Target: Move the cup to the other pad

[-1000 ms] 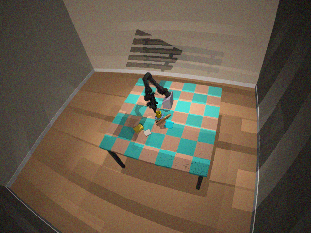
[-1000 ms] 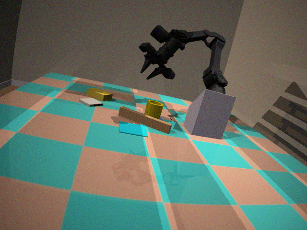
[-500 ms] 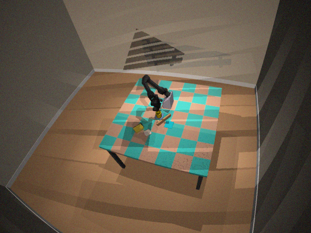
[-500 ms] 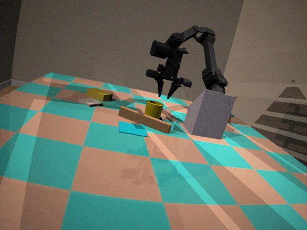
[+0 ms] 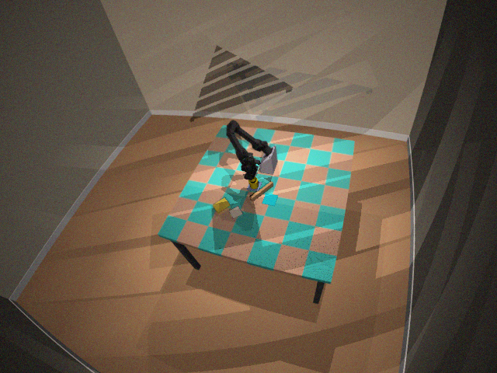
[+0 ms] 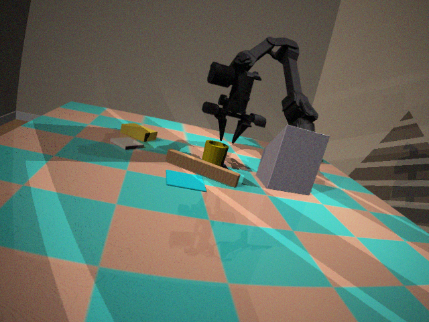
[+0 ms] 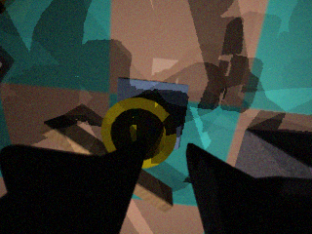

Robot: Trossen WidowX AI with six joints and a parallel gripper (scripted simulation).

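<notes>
The yellow cup lies 5 cm below my gripper tip and 2 cm ahead of it. The rest, counted from my gripper tip: blue pad: 9 cm below, 2 cm ahead; then cyan pad: 14 cm to the left, 13 cm ahead, 9 cm below; then wooden bar: 8 cm below, 8 cm ahead, 7 cm to the left.
</notes>
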